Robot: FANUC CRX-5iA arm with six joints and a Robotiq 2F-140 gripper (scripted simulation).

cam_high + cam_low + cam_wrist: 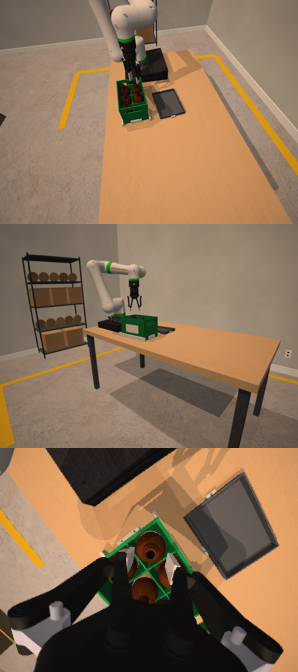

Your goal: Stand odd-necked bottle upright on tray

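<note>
Right now the glass bottle is 13 cm below my hand. Also, from my hand: dark grey tray: 22 cm to the left, 20 cm below, 12 cm ahead; then green crate: 13 cm below, 9 cm ahead, 4 cm to the right.
</note>
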